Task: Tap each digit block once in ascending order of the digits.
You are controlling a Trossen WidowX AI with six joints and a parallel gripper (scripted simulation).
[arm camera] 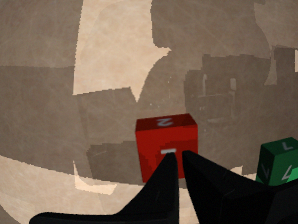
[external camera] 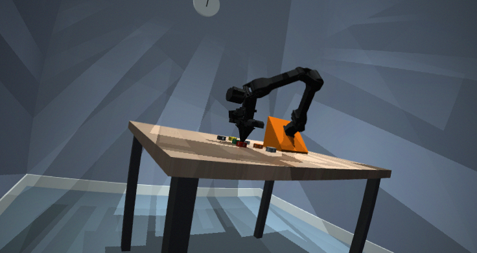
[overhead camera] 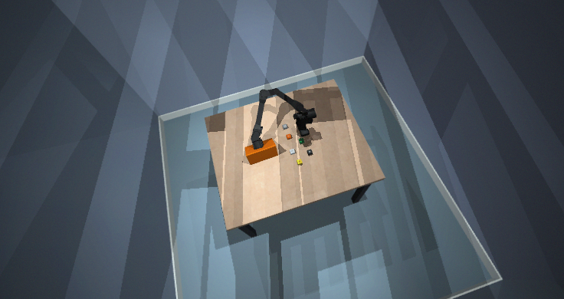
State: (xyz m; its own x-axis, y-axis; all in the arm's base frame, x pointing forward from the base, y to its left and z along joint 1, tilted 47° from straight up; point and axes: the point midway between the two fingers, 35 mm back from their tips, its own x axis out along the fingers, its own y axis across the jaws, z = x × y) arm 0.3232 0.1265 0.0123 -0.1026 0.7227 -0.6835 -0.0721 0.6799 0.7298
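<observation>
My gripper tip is now 10 mm to the right of the red block and 10 mm above it. Also, from my gripper tip: grey block 110 mm behind, 70 mm to the left, 10 mm below; then orange block 100 mm behind, 20 mm to the right, 10 mm below; then green block 20 mm behind, 80 mm to the right, 10 mm below.
</observation>
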